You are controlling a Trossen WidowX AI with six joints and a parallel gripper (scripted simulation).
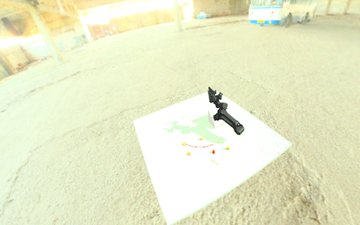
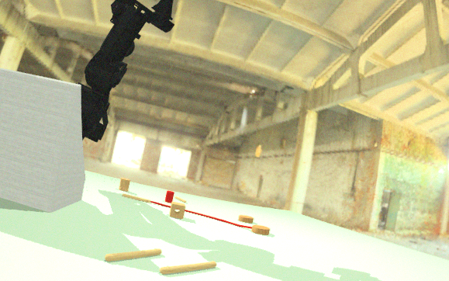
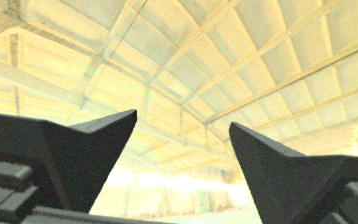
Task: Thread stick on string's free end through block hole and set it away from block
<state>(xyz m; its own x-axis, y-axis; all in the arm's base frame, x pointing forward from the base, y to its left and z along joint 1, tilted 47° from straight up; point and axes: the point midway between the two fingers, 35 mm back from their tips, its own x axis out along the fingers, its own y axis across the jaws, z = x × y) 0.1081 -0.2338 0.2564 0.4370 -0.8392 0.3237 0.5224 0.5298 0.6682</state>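
Right now my gripper tip is 140 mm short of the wooden block, 120 mm to the right of it and 470 mm above it. Also, from my gripper tip: wooden cylinder (30 mm behind, 340 mm to the left, 470 mm below); then thin wooden stick (50 mm ahead, 220 mm to the left, 480 mm below); then red cylinder (110 mm ahead, 310 mm to the left, 470 mm below).
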